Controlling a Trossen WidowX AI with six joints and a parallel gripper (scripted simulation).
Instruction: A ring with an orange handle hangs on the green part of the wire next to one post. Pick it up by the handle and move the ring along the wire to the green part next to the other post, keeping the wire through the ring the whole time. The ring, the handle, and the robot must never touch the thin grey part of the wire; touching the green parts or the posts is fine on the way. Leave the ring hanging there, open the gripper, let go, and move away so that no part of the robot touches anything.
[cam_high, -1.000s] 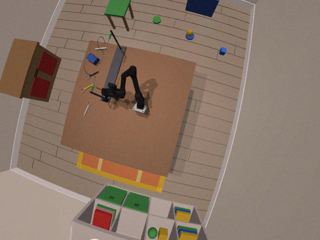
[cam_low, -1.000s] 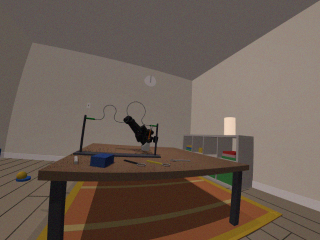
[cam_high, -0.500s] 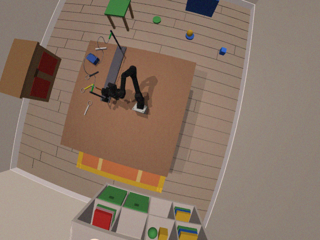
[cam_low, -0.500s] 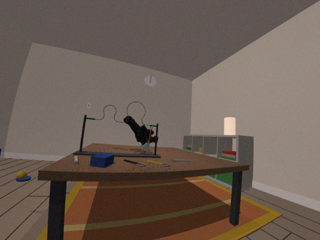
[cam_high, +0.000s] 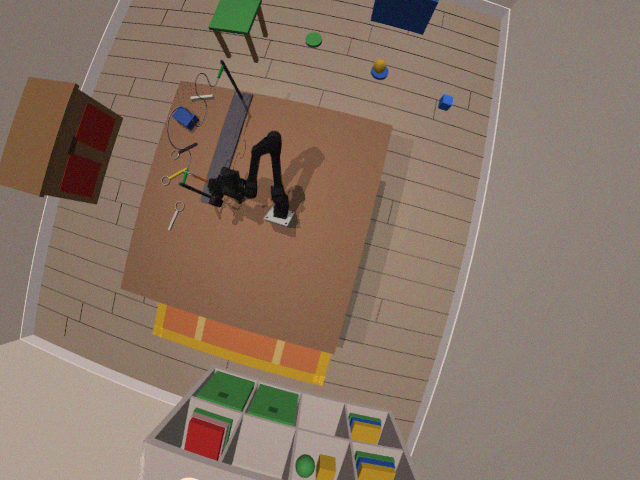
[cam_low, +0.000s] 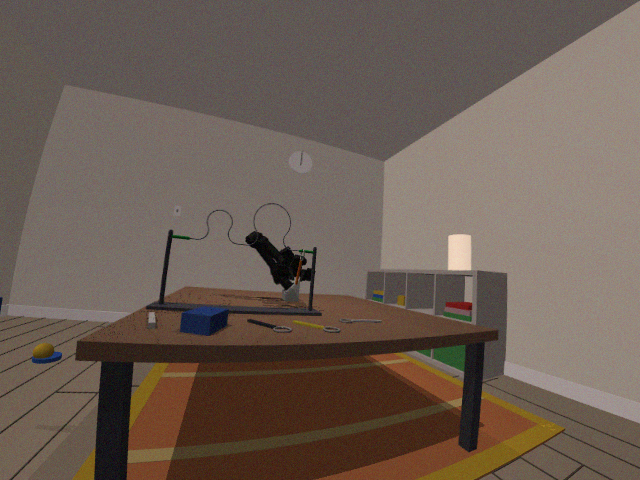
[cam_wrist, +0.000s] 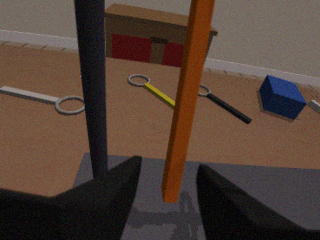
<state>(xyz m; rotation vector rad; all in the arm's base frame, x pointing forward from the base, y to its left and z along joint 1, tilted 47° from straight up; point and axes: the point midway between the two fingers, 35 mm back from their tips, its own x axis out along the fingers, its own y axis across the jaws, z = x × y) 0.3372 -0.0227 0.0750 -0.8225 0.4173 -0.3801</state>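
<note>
Now: gripper tip 50 mm short of the ring with orange handle, 10 mm to the left of it and 70 mm below it. The rest, counted from my gripper tip: black-handled ring 310 mm ahead, 180 mm to the right, 140 mm below; yellow-handled ring 320 mm ahead, 20 mm to the right, 140 mm below; white-handled ring 240 mm ahead, 180 mm to the left, 140 mm below.
</note>
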